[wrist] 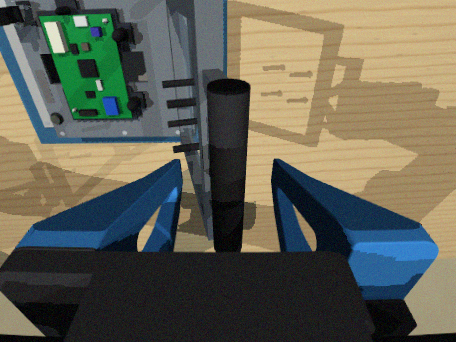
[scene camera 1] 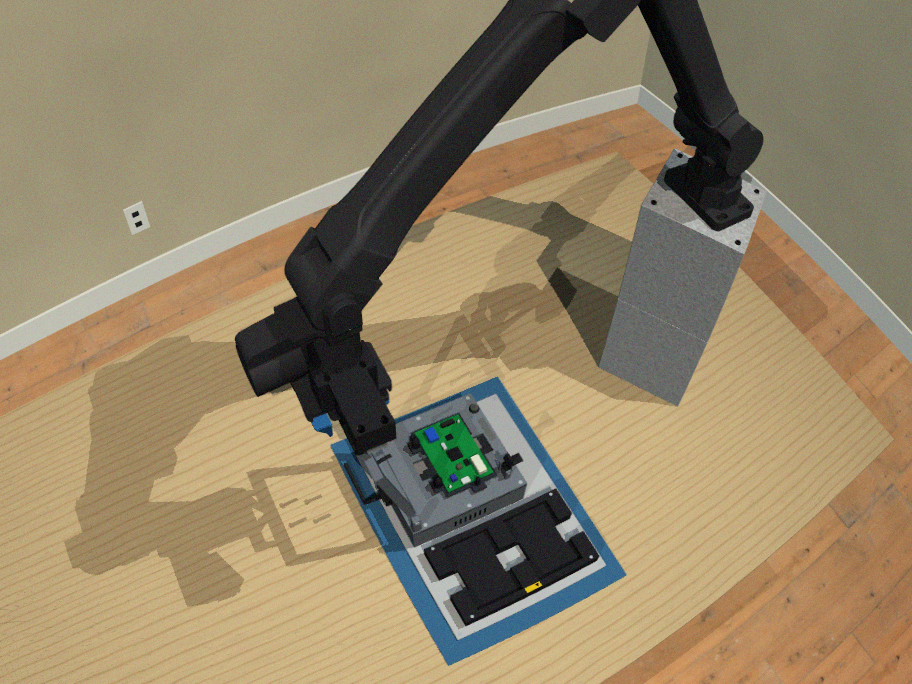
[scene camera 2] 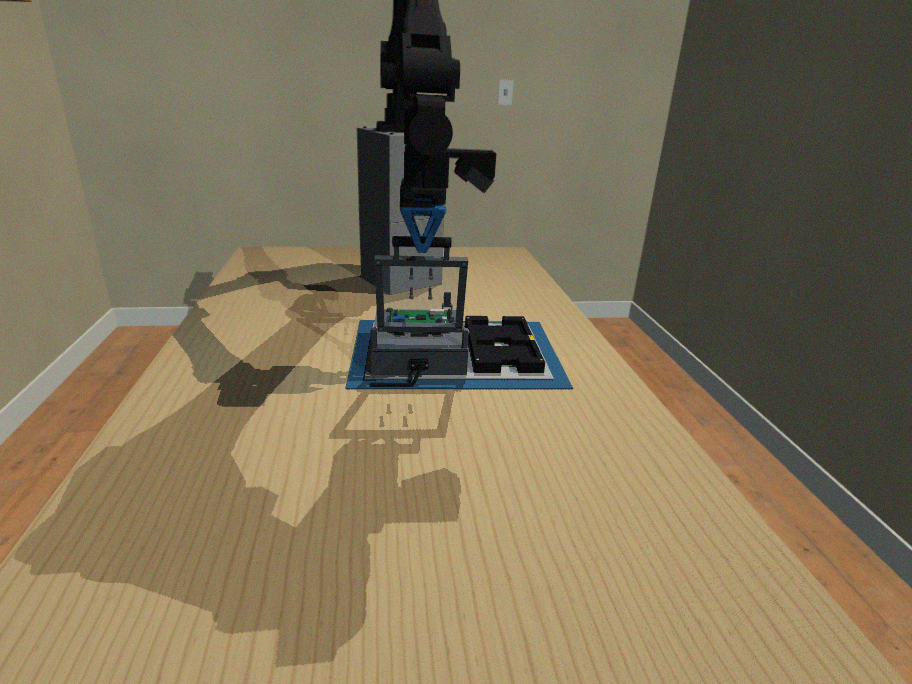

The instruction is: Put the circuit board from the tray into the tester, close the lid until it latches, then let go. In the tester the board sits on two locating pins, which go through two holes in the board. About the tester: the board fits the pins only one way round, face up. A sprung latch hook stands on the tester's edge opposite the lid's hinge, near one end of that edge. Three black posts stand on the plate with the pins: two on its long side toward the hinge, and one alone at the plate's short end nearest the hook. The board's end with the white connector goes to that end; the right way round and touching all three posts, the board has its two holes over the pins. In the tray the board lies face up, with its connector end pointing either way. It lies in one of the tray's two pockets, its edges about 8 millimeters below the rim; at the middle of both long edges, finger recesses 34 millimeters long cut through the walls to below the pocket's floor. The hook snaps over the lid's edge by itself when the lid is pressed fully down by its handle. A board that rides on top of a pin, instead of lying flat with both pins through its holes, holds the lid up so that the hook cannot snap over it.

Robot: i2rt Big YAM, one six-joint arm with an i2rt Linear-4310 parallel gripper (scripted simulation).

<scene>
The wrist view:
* my gripper: 226,169
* green circuit board: 87,60
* tester lid: 217,158
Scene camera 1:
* my gripper: 347,425
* green circuit board: 452,451
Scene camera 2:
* my gripper: 421,248
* tester lid: 413,293
</scene>
